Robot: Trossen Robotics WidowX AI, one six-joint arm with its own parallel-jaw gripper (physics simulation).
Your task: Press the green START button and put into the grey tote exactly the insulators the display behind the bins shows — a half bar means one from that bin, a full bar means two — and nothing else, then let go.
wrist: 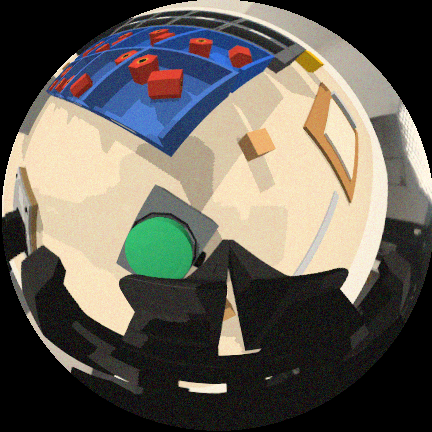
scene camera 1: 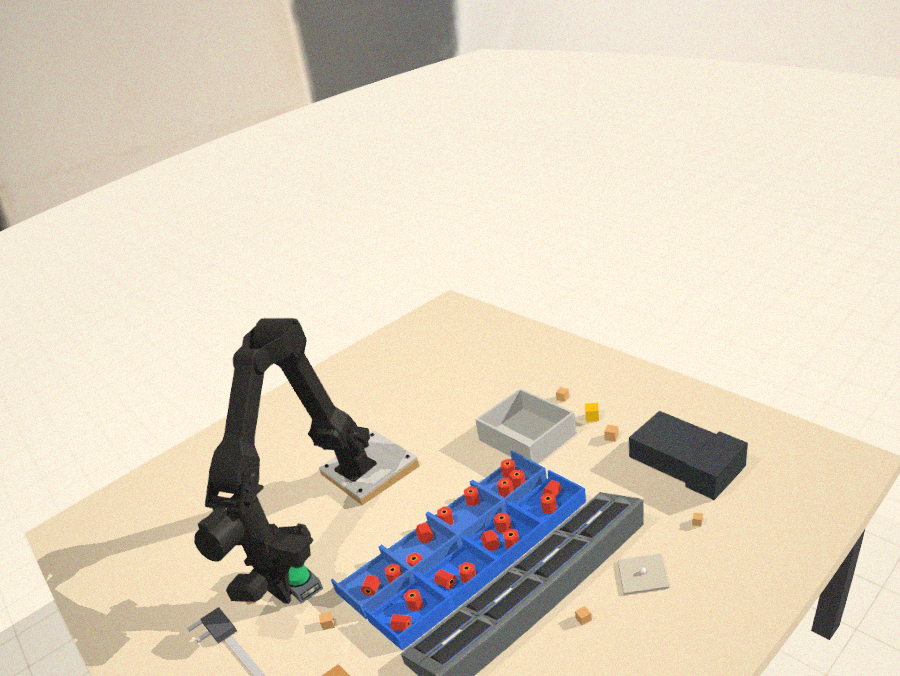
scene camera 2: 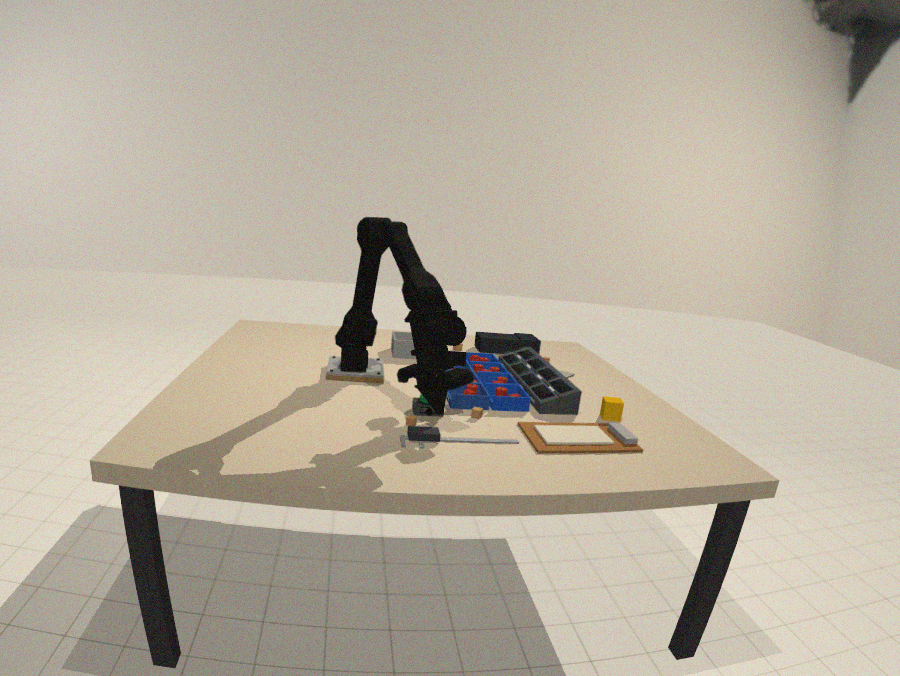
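Pixels of known places: gripper, between the fingertips: (wrist: 226, 244) (scene camera 1: 287, 602) (scene camera 2: 440, 414); arm's base, origin of its link: (scene camera 1: 355, 467) (scene camera 2: 352, 367).
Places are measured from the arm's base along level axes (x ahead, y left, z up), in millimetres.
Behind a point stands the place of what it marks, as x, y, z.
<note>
The green START button (scene camera 1: 299, 575) {161, -265, 17} (scene camera 2: 422, 398) {132, -274, 13} (wrist: 159, 248) {154, -263, 18} stands on a grey base beside the near end of the blue bins (scene camera 1: 404, 638) {392, -239, 0} (scene camera 2: 510, 403) {344, -245, -4} (wrist: 195, 122). My gripper (scene camera 1: 287, 598) {167, -308, -11} (scene camera 2: 438, 413) {167, -308, -11} (wrist: 226, 244) {167, -308, -11} is shut and empty, its tips low and close beside the button, not over its cap. Red insulators (scene camera 1: 413, 599) (wrist: 165, 84) lie in the bins, some upright and some on their sides. The display (scene camera 1: 582, 564) {534, 26, 18} (scene camera 2: 560, 402) {459, -269, 7} behind the bins shows pale bars on dark panels; their lengths are too small to read. The grey tote (scene camera 1: 502, 438) {209, 210, 17} (scene camera 2: 401, 344) {156, 215, 19} looks empty in scene camera 1.
A black block (scene camera 1: 687, 451) {546, 339, 30} (scene camera 2: 507, 342) {515, 314, 20} stands beyond the tote. A caliper-like tool (scene camera 1: 218, 624) {117, -423, -3} (scene camera 2: 423, 433) {106, -442, -3} lies near the gripper. Small wooden cubes (scene camera 1: 326, 620) {260, -292, -3} (wrist: 257, 144) {247, -288, -3}, a pale plate (scene camera 1: 629, 582) {602, 58, -16}, a brown-edged board (scene camera 2: 534, 436) {340, -423, -17} (wrist: 317, 112) {392, -350, -16} and a yellow block (scene camera 2: 611, 408) {573, -319, 8} lie around.
</note>
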